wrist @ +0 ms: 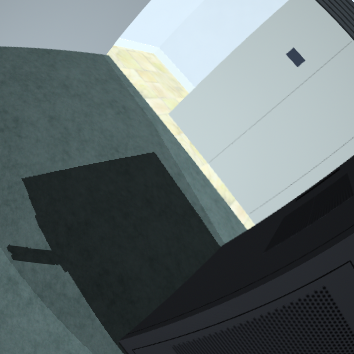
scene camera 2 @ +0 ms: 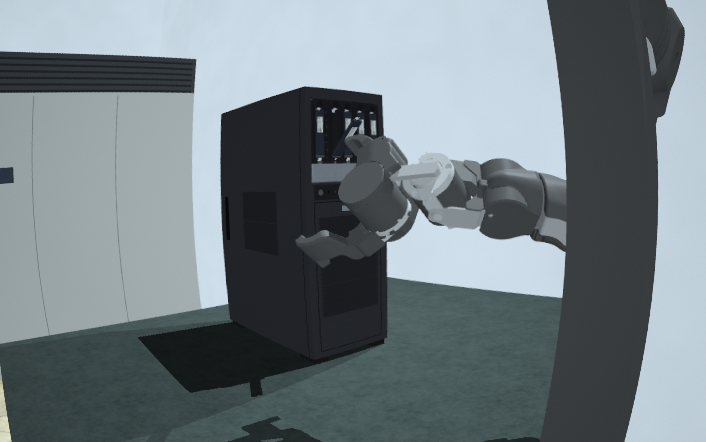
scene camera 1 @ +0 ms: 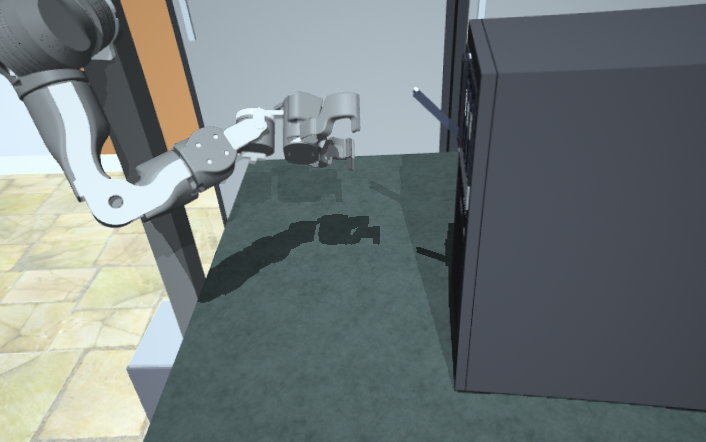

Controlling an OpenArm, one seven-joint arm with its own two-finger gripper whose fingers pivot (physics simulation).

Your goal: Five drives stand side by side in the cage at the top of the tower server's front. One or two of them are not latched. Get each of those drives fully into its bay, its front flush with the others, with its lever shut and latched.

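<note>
The dark tower server [scene camera 1: 583,208] [scene camera 2: 265,291] [wrist: 260,305] stands upright on the table. In scene camera 2, its top cage holds the drives; the leftmost drive [scene camera 2: 319,124] and the rightmost drive [scene camera 2: 372,122] have upright levers that look shut. The second drive from the left [scene camera 2: 334,130] has a dark front, and its lever [scene camera 1: 435,110] [scene camera 2: 346,139] slants up and out from its lower end. How deep that drive sits is unclear. My gripper [scene camera 1: 354,148] [scene camera 2: 330,192] is wide open and empty, in front of the tower and apart from the lever. The wrist view does not show the drives.
The green table [scene camera 1: 312,338] [scene camera 2: 442,338] [wrist: 75,110] carries the tower. A pale cabinet [scene camera 2: 78,208] [wrist: 280,110] stands beyond the tower's side. A dark upright post [scene camera 2: 599,208] stands near the arm. A pale box [scene camera 1: 156,343] is beside the table.
</note>
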